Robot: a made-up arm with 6 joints.
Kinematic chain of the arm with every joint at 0, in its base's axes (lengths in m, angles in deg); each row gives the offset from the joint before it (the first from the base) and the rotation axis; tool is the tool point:
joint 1: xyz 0 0 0.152 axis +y
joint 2: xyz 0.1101 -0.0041 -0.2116 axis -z
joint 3: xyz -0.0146 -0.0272 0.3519 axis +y
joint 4: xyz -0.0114 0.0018 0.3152 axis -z
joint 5: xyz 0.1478 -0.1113 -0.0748 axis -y
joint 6: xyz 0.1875 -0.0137 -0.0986 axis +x
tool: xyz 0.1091 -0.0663 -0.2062
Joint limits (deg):
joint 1: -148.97..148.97
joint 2: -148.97..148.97
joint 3: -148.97..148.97
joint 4: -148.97..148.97
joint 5: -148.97..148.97
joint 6: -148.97..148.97
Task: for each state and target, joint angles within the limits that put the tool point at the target. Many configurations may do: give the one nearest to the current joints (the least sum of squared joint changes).
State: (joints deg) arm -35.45 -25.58 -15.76 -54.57 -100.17 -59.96
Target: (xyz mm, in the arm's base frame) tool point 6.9 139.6 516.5
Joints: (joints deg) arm -77.85 -43.23 -5.85 -83.83 -76.98 -35.50
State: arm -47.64 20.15 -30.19 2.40 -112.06 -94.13
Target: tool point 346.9 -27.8 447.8
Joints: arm -22.67 -18.09 -10.45 -36.58 -92.02 -120.18
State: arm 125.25 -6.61 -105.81 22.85 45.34 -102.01
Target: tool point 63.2 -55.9 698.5
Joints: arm 95.27 32.64 -118.72 21.59 58.06 -110.80
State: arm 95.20 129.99 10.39 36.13 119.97 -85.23
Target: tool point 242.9 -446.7 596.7
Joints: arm 75.27 100.78 50.88 5.75 97.17 -67.66
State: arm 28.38 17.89 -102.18 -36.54 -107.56 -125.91
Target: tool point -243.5 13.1 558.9
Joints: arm -16.91 22.02 -126.31 -34.86 -75.38 -124.70
